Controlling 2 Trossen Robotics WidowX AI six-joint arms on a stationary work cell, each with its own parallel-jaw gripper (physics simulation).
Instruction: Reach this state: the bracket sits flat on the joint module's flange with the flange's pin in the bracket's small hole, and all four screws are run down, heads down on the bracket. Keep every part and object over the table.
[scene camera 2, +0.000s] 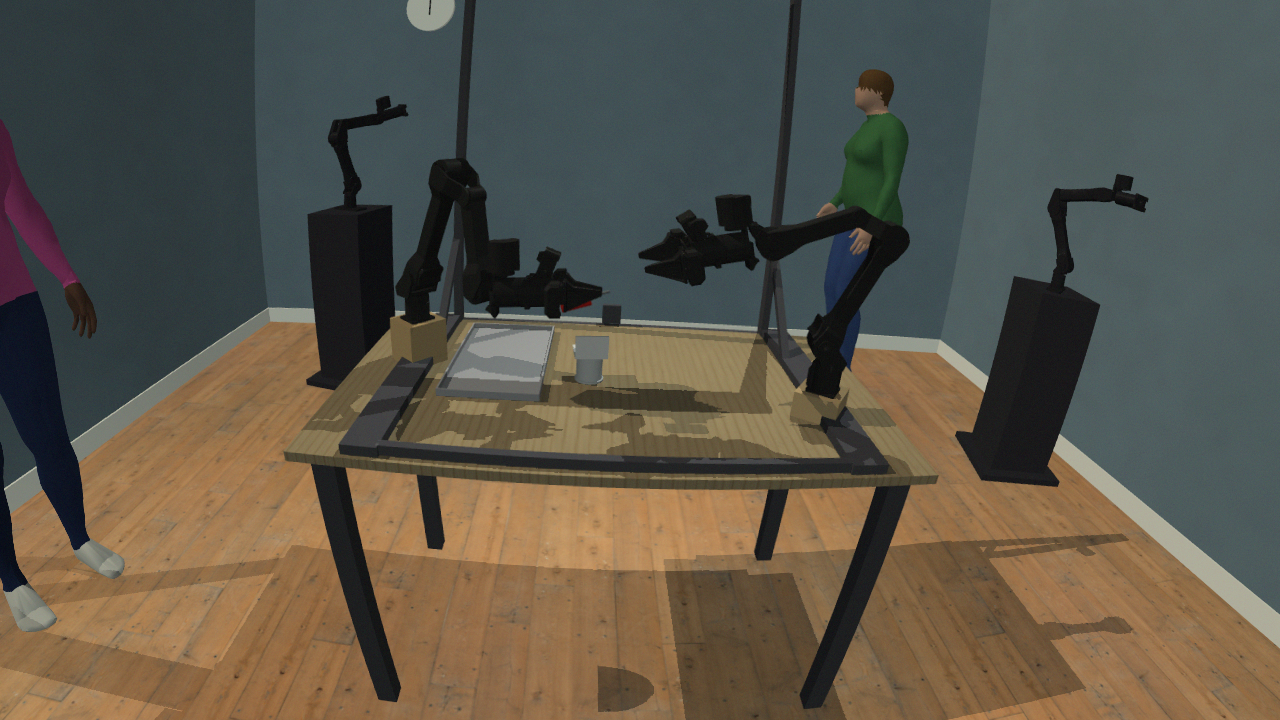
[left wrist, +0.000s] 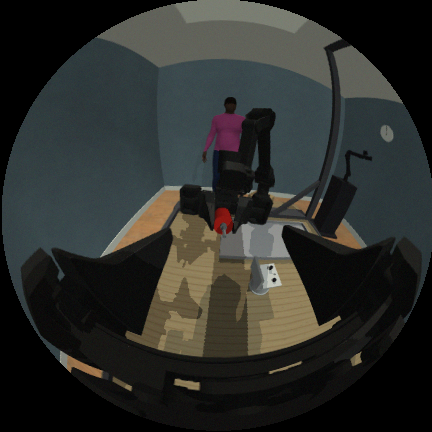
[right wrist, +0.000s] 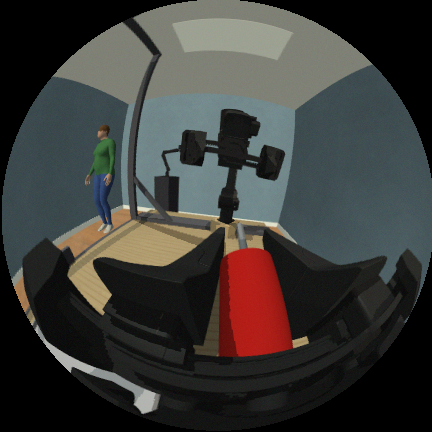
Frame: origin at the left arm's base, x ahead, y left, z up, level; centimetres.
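Seen in the pictures: left gripper, between the fingertips: (scene camera 2: 641, 262) (left wrist: 227, 232) (right wrist: 239, 159); right gripper, between the fingertips: (scene camera 2: 602, 291) (left wrist: 222, 229) (right wrist: 243, 233); left arm's base, origin of its link: (scene camera 2: 822, 389) (right wrist: 225, 219); right arm's base, origin of its link: (scene camera 2: 417, 318).
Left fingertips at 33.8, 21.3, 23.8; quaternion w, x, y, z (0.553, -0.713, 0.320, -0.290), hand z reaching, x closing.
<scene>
Offsets run from my left fingertips to a thing's top centre, as dx, dy, dz.
The light grey bracket (scene camera 2: 591, 346) (left wrist: 273, 275) is on top of the grey round joint module (scene camera 2: 588, 369) (left wrist: 259, 288), which stands right of the tray. Dark spots show on the bracket's face; I cannot tell screw heads from holes, nor see the pin. My right gripper (scene camera 2: 602, 293) (right wrist: 243, 233) is shut on the red handle of a screwdriver @(+8.1, +6.1, -5.4) (scene camera 2: 575, 305) (left wrist: 223, 220) (right wrist: 255, 305), held level above the table, its grey shaft pointing towards my left arm. My left gripper (scene camera 2: 642, 261) is wide open and empty, high above the table, right of the screwdriver and facing it.
A shallow grey tray @(+35.8, +0.2, -27.7) (scene camera 2: 490, 394) (left wrist: 255, 258) lies on the table's left part. A dark frame bar (scene camera 2: 617, 460) runs along the front edge, and dark uprights (scene camera 2: 463, 89) (scene camera 2: 787, 107) stand at the back. A small dark box @(+30.7, -38.4, -23.6) (scene camera 2: 611, 314) shows at the back edge.
</scene>
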